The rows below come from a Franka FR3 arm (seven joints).
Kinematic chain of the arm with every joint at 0, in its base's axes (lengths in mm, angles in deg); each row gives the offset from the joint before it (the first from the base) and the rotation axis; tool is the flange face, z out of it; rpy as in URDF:
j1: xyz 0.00 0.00 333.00 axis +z
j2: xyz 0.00 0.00 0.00 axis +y
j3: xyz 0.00 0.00 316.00 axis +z
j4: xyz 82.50 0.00 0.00 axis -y
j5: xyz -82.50 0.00 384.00 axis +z
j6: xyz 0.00 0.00 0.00 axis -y
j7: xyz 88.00 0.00 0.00 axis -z
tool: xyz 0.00 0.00 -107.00 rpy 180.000 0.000 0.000
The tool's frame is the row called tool.
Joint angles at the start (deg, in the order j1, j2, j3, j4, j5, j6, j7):
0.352, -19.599, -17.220, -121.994, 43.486, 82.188, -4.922
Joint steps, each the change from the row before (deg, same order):
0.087, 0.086, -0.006, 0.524, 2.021, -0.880, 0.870
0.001, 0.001, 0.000, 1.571, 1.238, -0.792, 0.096
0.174, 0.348, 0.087, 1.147, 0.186, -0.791, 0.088
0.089, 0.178, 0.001, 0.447, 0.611, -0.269, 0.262
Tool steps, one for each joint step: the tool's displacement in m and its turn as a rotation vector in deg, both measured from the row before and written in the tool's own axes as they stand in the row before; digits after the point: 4 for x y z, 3 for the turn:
-0.0010, -0.0072, -0.0009, 1.955, -0.466, 0.238
-0.0022, -0.0116, -0.0074, 1.020, 0.368, -1.218
0.0001, -0.0067, -0.0019, -0.075, -0.394, -0.621
0.0004, -0.0034, -0.0007, 0.504, -0.100, -0.073

